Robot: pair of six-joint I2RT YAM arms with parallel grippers.
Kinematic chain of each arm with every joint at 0, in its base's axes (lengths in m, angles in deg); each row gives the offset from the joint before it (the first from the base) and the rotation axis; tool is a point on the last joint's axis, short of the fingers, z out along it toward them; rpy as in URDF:
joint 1: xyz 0 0 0.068 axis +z
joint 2: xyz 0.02 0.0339 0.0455 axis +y
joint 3: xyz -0.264 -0.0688 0 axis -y
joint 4: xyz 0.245 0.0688 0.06 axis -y
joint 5: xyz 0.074 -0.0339 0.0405 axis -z
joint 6: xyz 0.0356 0 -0.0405 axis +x
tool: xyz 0 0 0 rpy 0 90 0
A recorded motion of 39 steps. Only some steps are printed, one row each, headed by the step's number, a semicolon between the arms.
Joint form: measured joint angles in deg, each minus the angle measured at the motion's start. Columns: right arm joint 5, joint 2, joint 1, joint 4, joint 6, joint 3; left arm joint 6, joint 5, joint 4, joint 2, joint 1, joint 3.
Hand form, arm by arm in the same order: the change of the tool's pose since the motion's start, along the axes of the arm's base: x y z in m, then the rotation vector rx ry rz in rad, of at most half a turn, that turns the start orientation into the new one. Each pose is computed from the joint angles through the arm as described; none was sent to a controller.
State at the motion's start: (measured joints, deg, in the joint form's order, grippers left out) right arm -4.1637 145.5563 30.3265 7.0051 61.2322 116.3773; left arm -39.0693 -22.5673 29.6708 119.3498 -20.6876 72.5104
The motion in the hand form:
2: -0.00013 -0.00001 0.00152 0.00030 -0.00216 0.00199; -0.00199 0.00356 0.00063 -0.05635 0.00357 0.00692
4: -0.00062 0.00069 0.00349 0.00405 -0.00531 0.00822; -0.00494 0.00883 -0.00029 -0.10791 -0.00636 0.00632
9: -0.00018 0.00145 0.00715 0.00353 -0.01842 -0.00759; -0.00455 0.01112 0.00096 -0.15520 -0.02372 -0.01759
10: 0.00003 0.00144 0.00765 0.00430 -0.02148 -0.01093; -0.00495 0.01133 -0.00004 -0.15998 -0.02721 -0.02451
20: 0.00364 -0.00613 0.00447 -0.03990 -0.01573 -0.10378; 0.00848 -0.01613 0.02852 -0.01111 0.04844 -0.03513
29: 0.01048 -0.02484 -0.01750 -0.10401 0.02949 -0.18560; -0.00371 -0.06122 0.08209 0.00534 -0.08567 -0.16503
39: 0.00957 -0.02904 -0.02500 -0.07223 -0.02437 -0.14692; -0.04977 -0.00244 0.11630 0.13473 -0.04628 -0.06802
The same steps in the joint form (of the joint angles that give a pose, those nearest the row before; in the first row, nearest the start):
2: -0.09 -0.15 0.00 -0.07 -0.09 0.02; -3.19 0.92 -0.15 -0.70 0.39 -0.81
4: -0.39 -0.33 0.07 0.00 -0.11 0.04; -5.64 2.25 1.49 -1.38 0.98 -2.45
9: 0.70 -0.44 0.17 0.13 -0.11 0.44; -7.34 4.57 3.21 -1.51 1.44 -2.95
10: 0.90 -0.44 0.18 0.26 -0.09 0.48; -7.41 5.03 3.87 -1.44 1.49 -3.26
20: 6.12 -0.31 -0.33 -1.31 -0.11 0.63; -1.42 1.11 -11.23 -0.70 -1.38 7.65
29: 9.62 0.92 -2.05 -2.89 -0.44 -0.59; 3.08 1.99 -10.93 -3.24 -6.82 13.18
39: 7.08 0.63 -2.54 4.24 -1.70 -4.42; 8.85 -1.16 -17.11 -18.93 -2.82 1.22

